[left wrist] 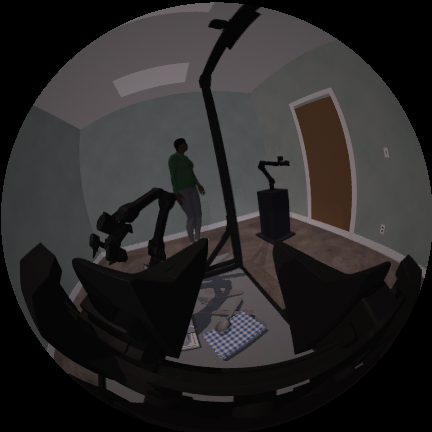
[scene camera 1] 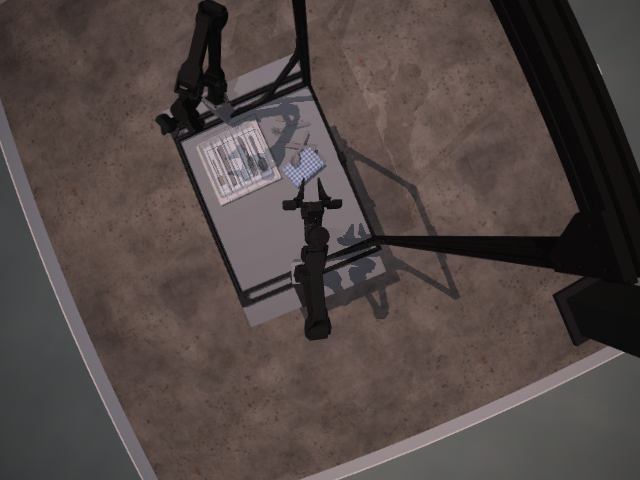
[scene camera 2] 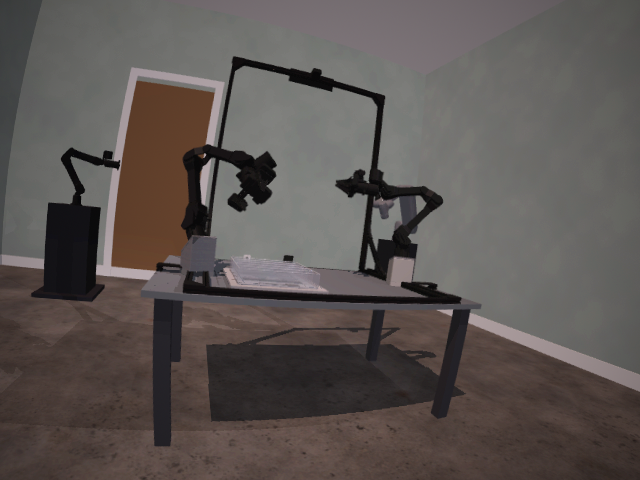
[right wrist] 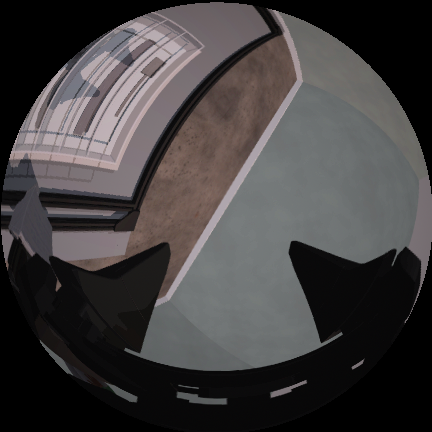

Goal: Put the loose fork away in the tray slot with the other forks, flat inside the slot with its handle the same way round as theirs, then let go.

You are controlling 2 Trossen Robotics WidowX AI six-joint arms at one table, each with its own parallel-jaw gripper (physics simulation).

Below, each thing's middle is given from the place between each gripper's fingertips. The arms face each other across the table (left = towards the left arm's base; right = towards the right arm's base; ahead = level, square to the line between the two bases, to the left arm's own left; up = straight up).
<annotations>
I see the white cutlery tray (scene camera 1: 236, 157) 14 cm behind my right hand, 13 cm to the left of it and 25 cm below it.
The white cutlery tray lies 26 cm ahead of my left hand, 34 cm to the right of it and 41 cm below it.
</annotations>
